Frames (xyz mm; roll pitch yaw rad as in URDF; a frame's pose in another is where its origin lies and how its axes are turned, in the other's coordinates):
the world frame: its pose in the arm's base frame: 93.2 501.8 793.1 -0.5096 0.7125 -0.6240
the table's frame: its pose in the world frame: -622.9 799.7 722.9 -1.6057 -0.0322 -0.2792
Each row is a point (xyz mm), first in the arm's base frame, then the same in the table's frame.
Working: the arm's base frame: its pose in the table's frame: 1481.1 1415.7 -532.4 2.2205 -0.3952 -0.9392

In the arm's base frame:
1: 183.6 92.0 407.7
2: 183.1 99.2 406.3
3: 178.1 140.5 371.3
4: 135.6 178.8 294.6
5: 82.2 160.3 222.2
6: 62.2 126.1 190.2
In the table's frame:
1: 1313.7 1000.6 -621.7
2: 1309.3 1001.1 -615.9
3: 1296.6 1023.3 -567.9
4: 1286.6 1101.2 -513.3
5: 1306.4 1190.7 -507.0
6: 1334.6 1230.4 -522.0

